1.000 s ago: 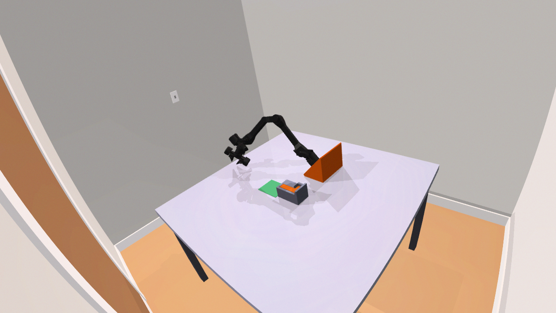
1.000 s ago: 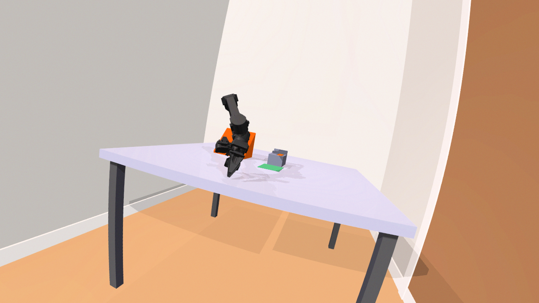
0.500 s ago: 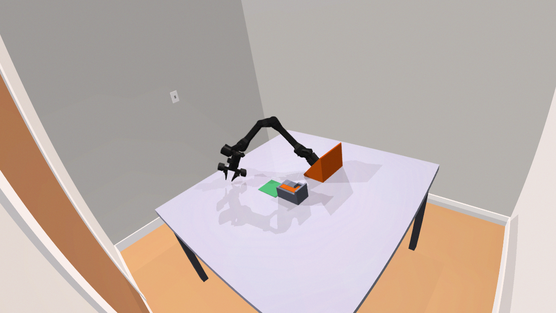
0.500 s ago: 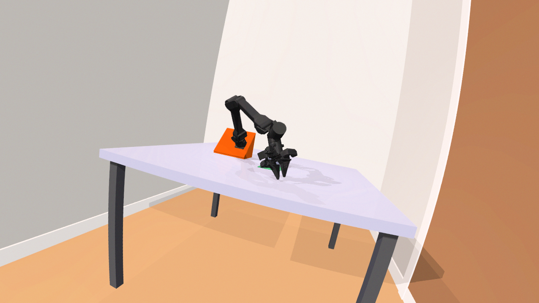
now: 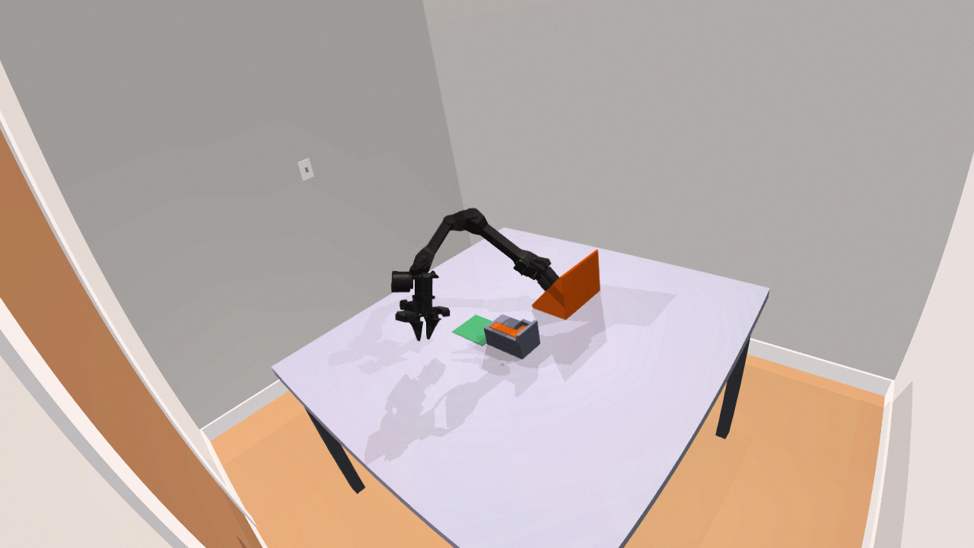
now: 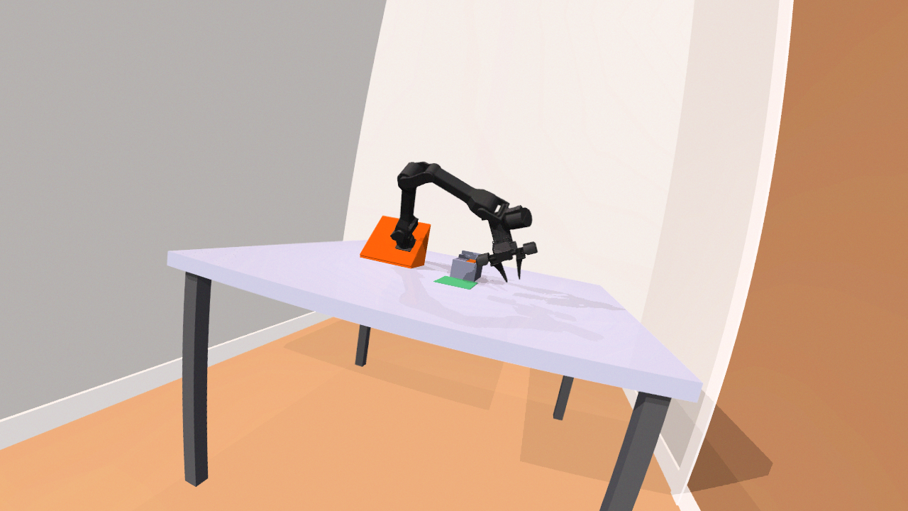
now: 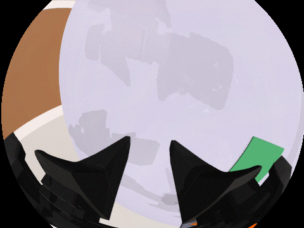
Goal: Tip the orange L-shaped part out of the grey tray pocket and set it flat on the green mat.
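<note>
Now: the orange L-shaped part 22 cm to the left of my gripper tip and 20 cm behind it. Round my gripper tip: green mat 19 cm behind, 7 cm below, 5 cm to the left.
</note>
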